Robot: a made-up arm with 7 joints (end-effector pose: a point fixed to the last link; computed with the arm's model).
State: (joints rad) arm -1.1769 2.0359 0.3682 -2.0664 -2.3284 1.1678 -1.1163
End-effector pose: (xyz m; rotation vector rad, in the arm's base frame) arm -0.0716 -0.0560 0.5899 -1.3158 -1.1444 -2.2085
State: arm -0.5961 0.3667 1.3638 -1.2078 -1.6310 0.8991 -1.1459
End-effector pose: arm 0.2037 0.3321 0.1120 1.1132 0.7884 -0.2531
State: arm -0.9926 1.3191 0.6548 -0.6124 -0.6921 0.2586 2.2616
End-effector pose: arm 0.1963 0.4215 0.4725 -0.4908 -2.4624 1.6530
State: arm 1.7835 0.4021 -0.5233 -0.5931 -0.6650 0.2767 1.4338
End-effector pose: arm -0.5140 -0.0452 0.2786 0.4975 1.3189 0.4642
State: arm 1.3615 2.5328 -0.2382 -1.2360 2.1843 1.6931 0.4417
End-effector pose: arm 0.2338 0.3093 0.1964 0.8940 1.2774 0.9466
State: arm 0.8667 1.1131 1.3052 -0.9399 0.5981 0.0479 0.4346
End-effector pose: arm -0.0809 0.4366 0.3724 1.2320 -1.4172 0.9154
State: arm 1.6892 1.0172 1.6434 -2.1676 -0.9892 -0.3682 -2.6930
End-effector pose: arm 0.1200 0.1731 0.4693 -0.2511 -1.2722 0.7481
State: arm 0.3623 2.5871 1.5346 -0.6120 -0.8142 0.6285 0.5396
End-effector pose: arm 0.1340 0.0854 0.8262 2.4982 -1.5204 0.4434
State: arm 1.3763 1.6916 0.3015 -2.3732 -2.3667 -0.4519 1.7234
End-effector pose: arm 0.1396 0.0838 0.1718 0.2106 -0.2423 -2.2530
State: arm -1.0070 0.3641 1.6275 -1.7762 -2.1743 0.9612 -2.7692
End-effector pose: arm 0.1227 0.2877 0.2661 -0.0514 1.5105 -0.8933
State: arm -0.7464 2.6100 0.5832 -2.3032 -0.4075 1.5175 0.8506
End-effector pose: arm 0.0139 -0.2133 0.5552 -1.6096 2.1010 -0.0555
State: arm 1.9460 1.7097 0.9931 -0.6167 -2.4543 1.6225 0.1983
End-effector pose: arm 0.0876 0.4544 0.4368 -1.2627 -0.7258 1.3548
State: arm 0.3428 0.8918 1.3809 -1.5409 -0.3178 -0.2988 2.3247
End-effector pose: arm -0.0104 0.3492 0.3923 -0.4752 -2.5554 0.7628
